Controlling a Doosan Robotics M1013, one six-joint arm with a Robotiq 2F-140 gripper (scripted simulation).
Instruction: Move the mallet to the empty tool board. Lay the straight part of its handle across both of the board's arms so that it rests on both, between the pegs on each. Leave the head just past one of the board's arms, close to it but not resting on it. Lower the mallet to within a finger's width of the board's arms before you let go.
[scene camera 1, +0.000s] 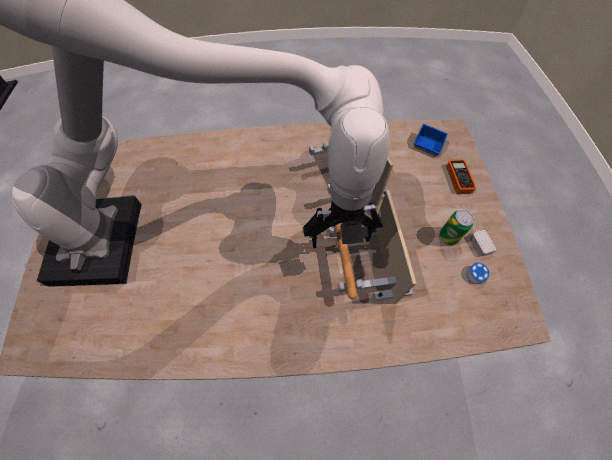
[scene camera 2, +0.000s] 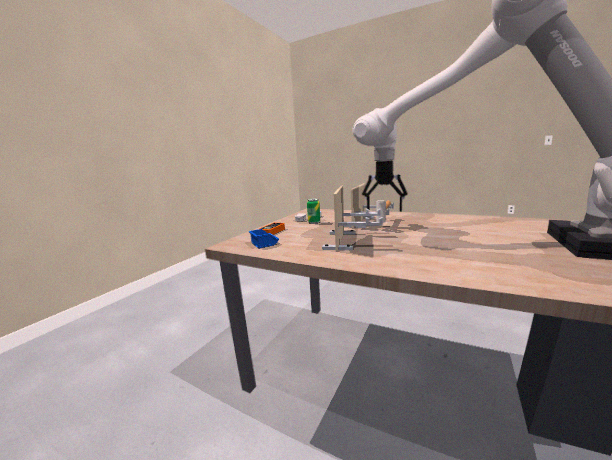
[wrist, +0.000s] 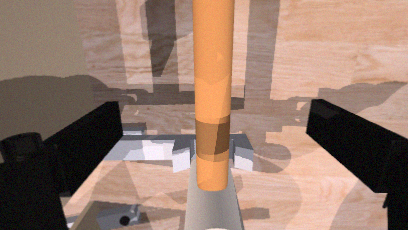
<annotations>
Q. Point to my gripper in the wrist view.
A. At 214, 117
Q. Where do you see my gripper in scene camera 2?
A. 384, 210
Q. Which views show my gripper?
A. Scene camera 1, scene camera 2 and the wrist view: all of them.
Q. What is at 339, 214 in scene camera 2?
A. A tool board.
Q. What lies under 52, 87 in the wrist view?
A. A tool board.
</annotations>
